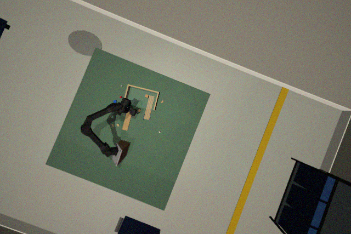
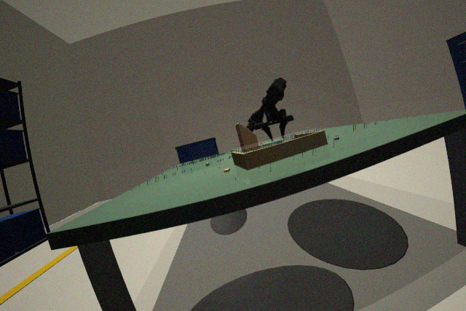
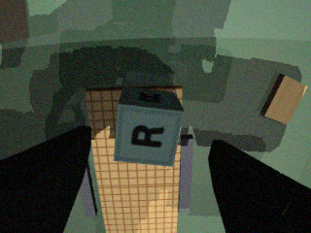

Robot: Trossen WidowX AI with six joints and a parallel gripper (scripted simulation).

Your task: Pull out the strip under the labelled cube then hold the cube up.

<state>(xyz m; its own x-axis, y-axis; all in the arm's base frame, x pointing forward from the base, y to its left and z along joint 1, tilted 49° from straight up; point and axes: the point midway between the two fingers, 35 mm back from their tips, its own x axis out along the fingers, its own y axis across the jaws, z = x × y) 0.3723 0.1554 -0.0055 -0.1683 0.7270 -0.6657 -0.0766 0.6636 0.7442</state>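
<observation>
Now: the pale blue cube marked r 30 mm below my gripper tip. From my gripper tip the other things lie so: red ball: 150 mm to the left, 60 mm ahead, 40 mm below; blue ball: 180 mm to the left, 40 mm below, 10 mm behind; tan gridded strip: 110 mm behind, 40 mm below, 20 mm to the right.
</observation>
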